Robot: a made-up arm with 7 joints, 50 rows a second.
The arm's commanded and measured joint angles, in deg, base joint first. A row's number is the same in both.
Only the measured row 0 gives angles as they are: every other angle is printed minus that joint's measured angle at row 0.
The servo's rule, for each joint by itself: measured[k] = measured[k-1] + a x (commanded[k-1-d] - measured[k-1]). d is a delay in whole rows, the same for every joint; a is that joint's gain. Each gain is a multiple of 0.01, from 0.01 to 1. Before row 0 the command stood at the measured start. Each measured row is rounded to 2 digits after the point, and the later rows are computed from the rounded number. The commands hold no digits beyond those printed.
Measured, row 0: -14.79 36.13 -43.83 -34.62 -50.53 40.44 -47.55
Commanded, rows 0 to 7: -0.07 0.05 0.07 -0.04 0.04 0.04 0.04; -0.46 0.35 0.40 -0.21 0.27 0.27 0.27; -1.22 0.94 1.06 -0.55 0.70 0.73 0.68; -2.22 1.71 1.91 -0.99 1.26 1.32 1.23; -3.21 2.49 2.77 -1.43 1.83 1.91 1.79; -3.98 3.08 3.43 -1.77 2.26 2.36 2.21; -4.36 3.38 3.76 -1.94 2.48 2.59 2.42; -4.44 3.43 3.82 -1.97 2.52 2.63 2.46
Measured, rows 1 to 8: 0.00 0.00 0.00 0.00 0.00 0.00 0.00; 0.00 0.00 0.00 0.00 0.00 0.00 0.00; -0.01 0.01 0.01 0.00 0.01 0.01 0.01; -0.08 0.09 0.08 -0.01 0.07 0.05 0.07; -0.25 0.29 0.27 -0.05 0.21 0.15 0.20; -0.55 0.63 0.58 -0.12 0.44 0.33 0.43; -0.95 1.08 1.00 -0.21 0.75 0.57 0.73; -1.40 1.56 1.46 -0.32 1.08 0.84 1.06
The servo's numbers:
d 2
a 0.15 0.24 0.19 0.07 0.22 0.15 0.22

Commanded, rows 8 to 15: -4.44 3.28 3.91 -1.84 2.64 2.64 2.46; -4.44 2.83 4.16 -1.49 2.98 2.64 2.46; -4.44 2.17 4.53 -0.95 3.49 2.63 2.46; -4.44 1.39 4.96 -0.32 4.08 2.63 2.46; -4.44 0.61 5.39 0.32 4.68 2.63 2.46; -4.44 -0.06 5.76 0.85 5.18 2.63 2.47; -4.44 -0.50 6.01 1.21 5.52 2.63 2.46; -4.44 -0.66 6.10 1.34 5.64 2.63 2.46
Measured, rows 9 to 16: -1.84 2.00 1.90 -0.43 1.39 1.10 1.36; -2.23 2.34 2.26 -0.54 1.64 1.33 1.60; -2.56 2.57 2.57 -0.63 1.86 1.53 1.79; -2.84 2.63 2.87 -0.69 2.11 1.70 1.94; -3.08 2.52 3.19 -0.71 2.41 1.84 2.05; -3.28 2.25 3.53 -0.68 2.78 1.96 2.14; -3.45 1.86 3.88 -0.61 3.20 2.06 2.21; -3.60 1.40 4.24 -0.51 3.64 2.15 2.27
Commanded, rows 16 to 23: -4.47 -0.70 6.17 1.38 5.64 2.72 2.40; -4.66 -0.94 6.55 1.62 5.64 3.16 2.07; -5.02 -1.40 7.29 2.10 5.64 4.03 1.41; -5.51 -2.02 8.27 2.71 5.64 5.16 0.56; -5.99 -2.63 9.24 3.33 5.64 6.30 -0.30; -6.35 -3.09 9.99 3.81 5.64 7.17 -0.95; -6.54 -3.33 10.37 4.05 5.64 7.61 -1.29; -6.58 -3.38 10.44 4.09 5.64 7.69 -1.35
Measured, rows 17 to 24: -3.73 0.94 4.58 -0.39 4.05 2.22 2.31; -3.84 0.56 4.87 -0.27 4.40 2.28 2.34; -3.93 0.26 5.12 -0.15 4.67 2.35 2.35; -4.04 -0.03 5.39 -0.03 4.88 2.47 2.29; -4.19 -0.36 5.75 0.12 5.05 2.70 2.10; -4.39 -0.76 6.23 0.30 5.18 3.07 1.76; -4.63 -1.21 6.80 0.51 5.28 3.55 1.31; -4.89 -1.66 7.41 0.74 5.36 4.09 0.81
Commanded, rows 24 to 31: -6.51 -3.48 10.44 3.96 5.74 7.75 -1.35; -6.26 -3.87 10.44 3.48 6.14 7.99 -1.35; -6.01 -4.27 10.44 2.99 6.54 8.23 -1.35; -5.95 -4.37 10.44 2.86 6.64 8.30 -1.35; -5.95 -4.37 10.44 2.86 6.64 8.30 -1.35; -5.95 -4.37 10.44 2.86 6.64 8.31 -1.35; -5.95 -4.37 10.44 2.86 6.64 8.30 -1.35; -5.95 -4.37 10.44 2.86 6.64 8.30 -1.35
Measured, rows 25 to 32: -5.14 -2.06 7.97 0.97 5.42 4.62 0.35; -5.36 -2.38 8.44 1.19 5.47 5.08 -0.02; -5.53 -2.64 8.82 1.38 5.53 5.48 -0.31; -5.64 -2.94 9.13 1.53 5.66 5.86 -0.54; -5.70 -3.26 9.38 1.63 5.85 6.22 -0.72; -5.74 -3.53 9.58 1.72 6.02 6.53 -0.86; -5.77 -3.73 9.74 1.80 6.16 6.80 -0.97; -5.80 -3.88 9.87 1.87 6.27 7.03 -1.05
